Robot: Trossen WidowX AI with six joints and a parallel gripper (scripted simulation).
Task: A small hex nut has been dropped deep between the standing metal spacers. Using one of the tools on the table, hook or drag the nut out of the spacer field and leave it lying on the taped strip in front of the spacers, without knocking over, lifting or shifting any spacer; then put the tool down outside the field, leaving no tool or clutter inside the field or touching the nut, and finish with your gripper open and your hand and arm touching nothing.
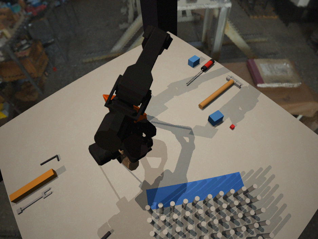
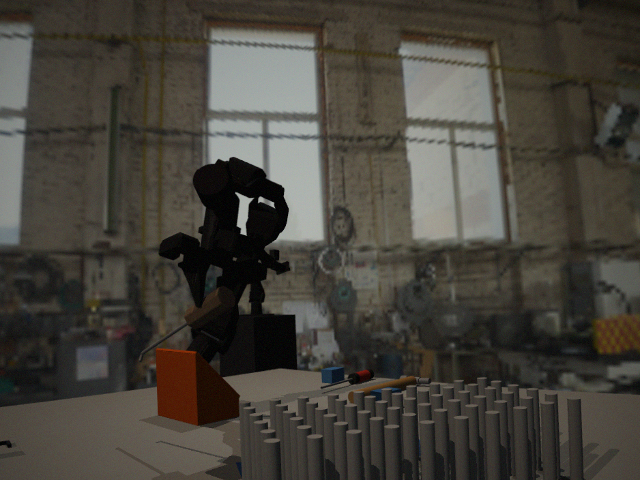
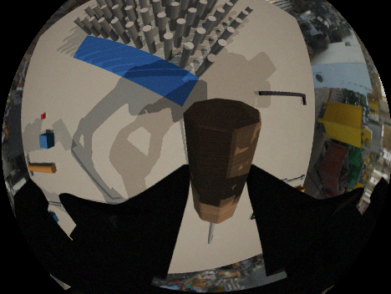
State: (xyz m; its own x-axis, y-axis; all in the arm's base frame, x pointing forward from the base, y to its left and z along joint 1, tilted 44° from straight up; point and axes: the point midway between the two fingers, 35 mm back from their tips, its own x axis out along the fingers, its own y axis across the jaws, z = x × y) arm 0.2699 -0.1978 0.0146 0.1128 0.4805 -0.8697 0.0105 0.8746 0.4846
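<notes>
The blue taped strip lies 240 mm below my gripper tip, 190 mm ahead of it and 150 mm to the left of it. Also, from my gripper tip: L-shaped key: 330 mm behind, 250 mm to the right, 230 mm below; then orange bar: 380 mm to the right, 270 mm behind, 220 mm below; then grey wrench: 410 mm to the right, 230 mm below, 210 mm behind.
</notes>
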